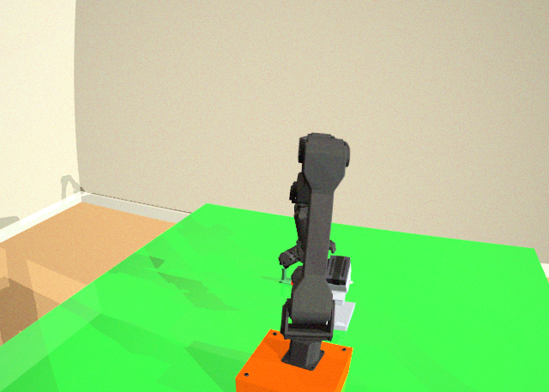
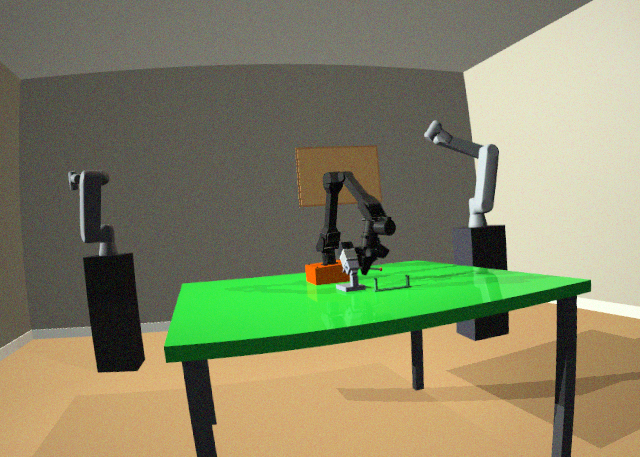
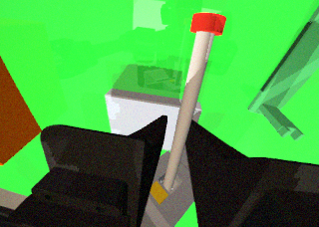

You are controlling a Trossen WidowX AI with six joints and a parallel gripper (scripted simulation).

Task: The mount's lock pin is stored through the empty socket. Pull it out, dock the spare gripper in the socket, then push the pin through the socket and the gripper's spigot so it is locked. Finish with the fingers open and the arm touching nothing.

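Right now the socket is 5 cm to the right of my gripper tip. The rest, counted from my gripper tip: pin cradle (10 cm ahead, 7 cm to the left, 3 cm below); spare gripper (7 cm above, 5 cm to the right, 2 cm behind).
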